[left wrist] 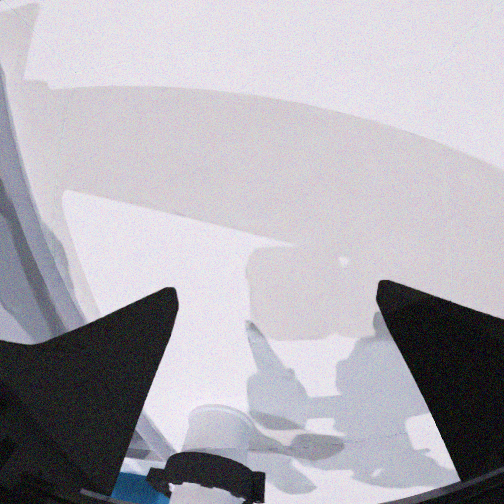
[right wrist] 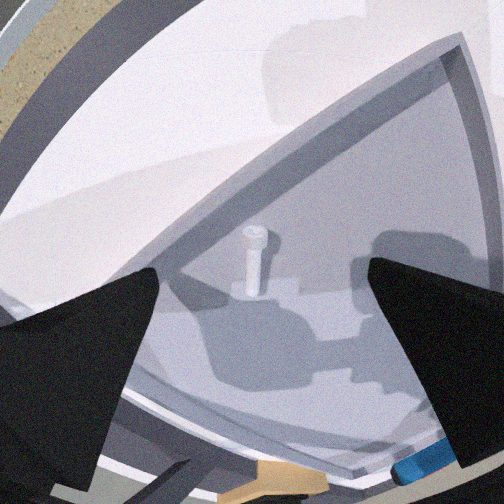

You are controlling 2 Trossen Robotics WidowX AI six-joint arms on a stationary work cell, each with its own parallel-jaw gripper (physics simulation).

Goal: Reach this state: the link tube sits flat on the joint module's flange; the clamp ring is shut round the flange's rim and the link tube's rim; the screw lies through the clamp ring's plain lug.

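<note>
In the right wrist view a small pale screw (right wrist: 254,259) lies on the floor of a shallow grey tray (right wrist: 325,280). My right gripper (right wrist: 262,285) is open and empty above the tray, with the screw between and just beyond its black fingertips. In the left wrist view my left gripper (left wrist: 277,295) is open and empty over the white table. Below it, at the bottom edge, a pale link tube (left wrist: 220,427) stands with a black clamp ring (left wrist: 207,472) around a pale part, next to a blue piece (left wrist: 135,487). The joint module's flange is mostly hidden.
The tray has raised grey walls (right wrist: 310,145) along its far side and right side. A tan strip (right wrist: 45,65) and a grey band run at the upper left of the right wrist view. A blue block (right wrist: 425,460) and a tan piece (right wrist: 280,482) show at its bottom.
</note>
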